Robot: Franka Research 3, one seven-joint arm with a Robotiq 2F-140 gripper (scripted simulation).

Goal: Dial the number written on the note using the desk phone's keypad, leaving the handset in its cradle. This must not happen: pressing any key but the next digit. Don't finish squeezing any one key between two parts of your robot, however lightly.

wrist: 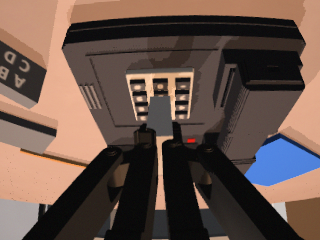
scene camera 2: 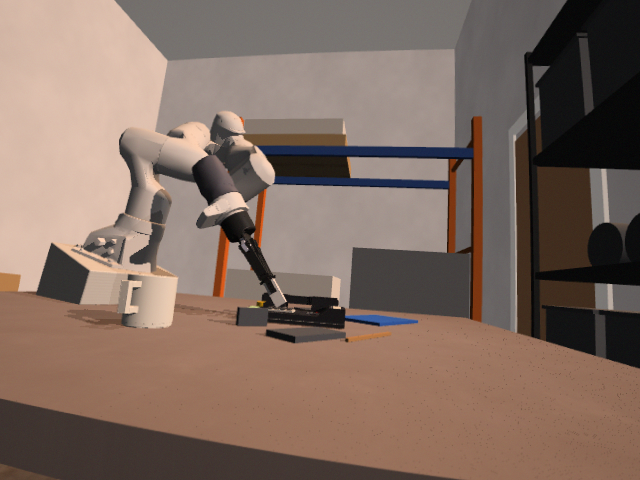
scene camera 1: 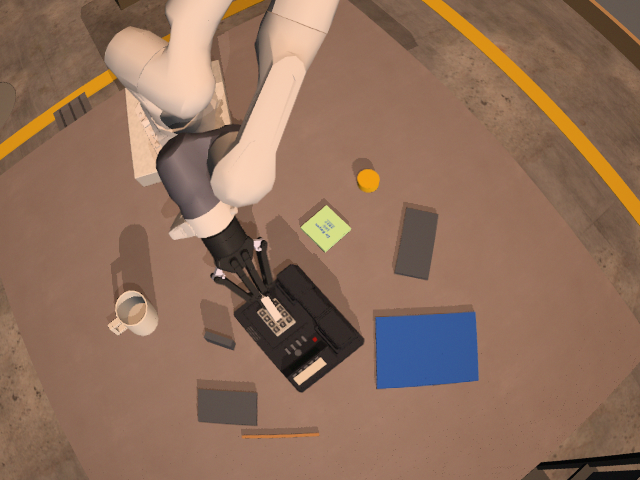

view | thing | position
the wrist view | my gripper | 160, 111
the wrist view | handset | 259, 94
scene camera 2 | my gripper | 281, 304
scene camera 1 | my gripper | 275, 316
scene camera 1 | handset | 331, 325
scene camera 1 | grey slab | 414, 258
